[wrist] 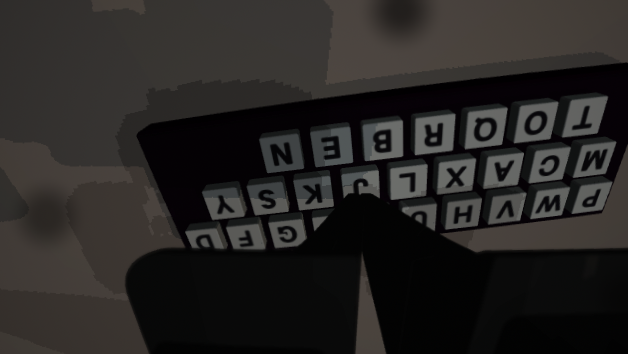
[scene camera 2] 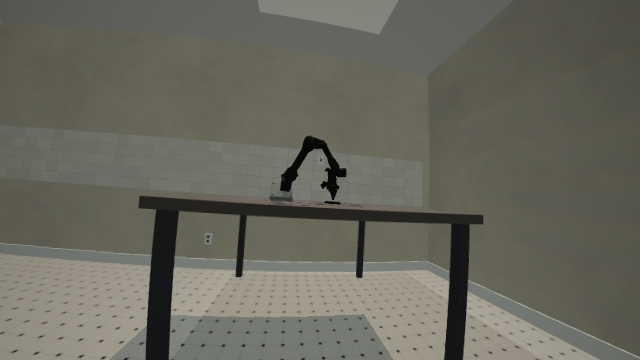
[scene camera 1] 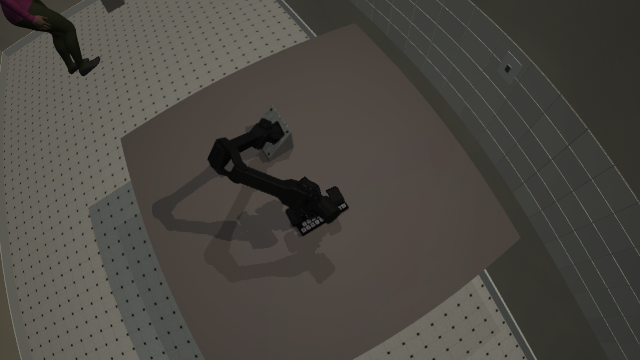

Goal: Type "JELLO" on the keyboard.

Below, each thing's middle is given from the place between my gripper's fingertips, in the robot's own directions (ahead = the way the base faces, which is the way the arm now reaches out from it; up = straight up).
The pale key [wrist: 431,132] is 20 mm behind my hand, 30 mm to the left of it and 10 mm below it.
